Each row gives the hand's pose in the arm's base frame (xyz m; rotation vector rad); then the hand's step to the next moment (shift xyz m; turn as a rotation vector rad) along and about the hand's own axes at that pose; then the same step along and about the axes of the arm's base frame.
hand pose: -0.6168 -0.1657 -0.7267 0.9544 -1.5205 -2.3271
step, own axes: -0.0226 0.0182 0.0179 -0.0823 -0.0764 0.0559
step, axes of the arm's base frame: 0.0033 0.0163 0.0298 0.0424 0.1165 -0.0190
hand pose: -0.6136 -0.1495 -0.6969 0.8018 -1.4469 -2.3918
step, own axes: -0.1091 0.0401 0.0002 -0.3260 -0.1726 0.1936
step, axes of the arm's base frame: 0.0864 0.0310 0.0713 0.1732 0.3778 0.0280
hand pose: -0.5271 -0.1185 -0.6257 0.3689 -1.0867 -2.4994
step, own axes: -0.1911 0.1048 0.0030 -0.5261 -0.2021 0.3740
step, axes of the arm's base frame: 0.1945 0.0223 0.0958 0.2746 0.6014 0.1428
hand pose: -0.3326 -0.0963 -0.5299 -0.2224 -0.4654 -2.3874
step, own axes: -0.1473 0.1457 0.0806 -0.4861 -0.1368 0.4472
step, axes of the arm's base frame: 0.2095 0.0172 0.0724 0.2901 0.5601 0.2390
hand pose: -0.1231 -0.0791 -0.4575 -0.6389 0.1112 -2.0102
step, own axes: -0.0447 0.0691 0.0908 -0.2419 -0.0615 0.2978
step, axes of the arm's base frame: 0.1152 0.0189 0.0372 0.1858 0.2891 0.1813
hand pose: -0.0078 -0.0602 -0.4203 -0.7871 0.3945 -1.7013
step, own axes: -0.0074 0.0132 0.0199 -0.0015 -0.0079 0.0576
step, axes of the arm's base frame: 0.0239 0.0061 0.0038 0.0337 0.0118 0.0459
